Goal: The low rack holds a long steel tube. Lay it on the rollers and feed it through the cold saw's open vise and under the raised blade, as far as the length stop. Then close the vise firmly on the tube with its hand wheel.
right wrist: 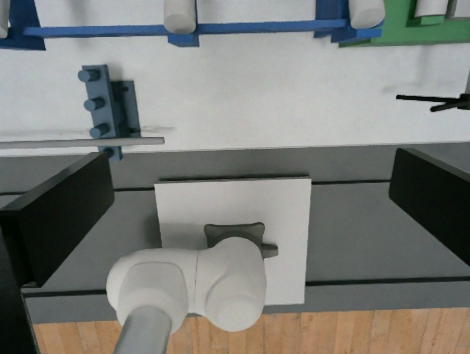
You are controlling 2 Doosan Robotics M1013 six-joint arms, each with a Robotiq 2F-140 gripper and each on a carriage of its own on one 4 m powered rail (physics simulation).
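The long steel tube (50, 144) is a thin grey rod at the left of the right wrist view. It lies across the blue-grey low rack (103, 88), which has several round pegs; the tube's right end sticks out past the rack. Pale rollers (179, 17) (366, 12) stand on a blue frame (100, 31) along the top edge. My right gripper (251, 174) is wide open and empty, its black fingers at the left and right sides; the tube's end shows beyond the left finger. The blade, vise opening and length stop cannot be made out. My left gripper does not show.
A green base (410, 35) is at the top right. A thin black forked part (415, 98) reaches in from the right edge. A grey rail (350, 230) crosses below, bearing a white carriage plate (287, 205) and a white arm (232, 285). Wooden floor (350, 330) lies along the bottom.
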